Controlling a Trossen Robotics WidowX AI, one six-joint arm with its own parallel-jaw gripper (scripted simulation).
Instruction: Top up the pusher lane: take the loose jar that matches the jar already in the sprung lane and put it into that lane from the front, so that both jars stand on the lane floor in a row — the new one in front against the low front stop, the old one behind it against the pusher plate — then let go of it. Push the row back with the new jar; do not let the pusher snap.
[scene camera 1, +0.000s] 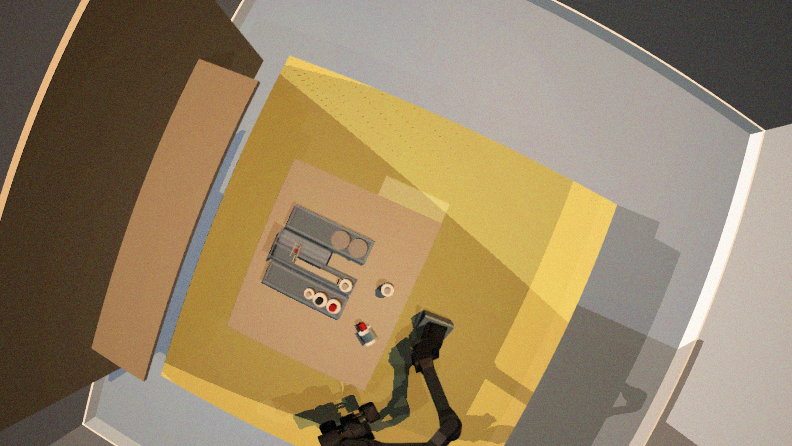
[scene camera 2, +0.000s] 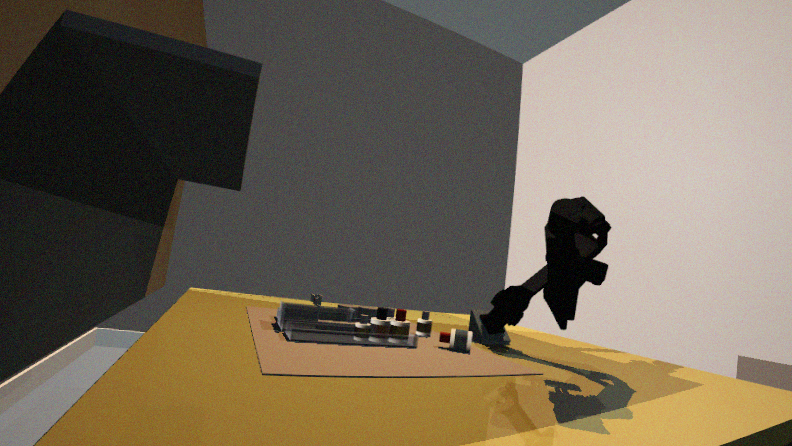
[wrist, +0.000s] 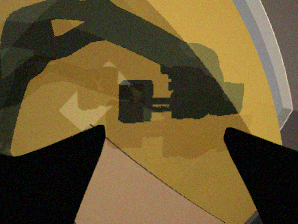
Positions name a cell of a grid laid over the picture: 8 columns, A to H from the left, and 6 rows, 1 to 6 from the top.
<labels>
My gripper (scene camera 2: F5): 75 cm from the lens. A grey lane rack (scene camera 2: C5) is 92 cm from the lens.
</labels>
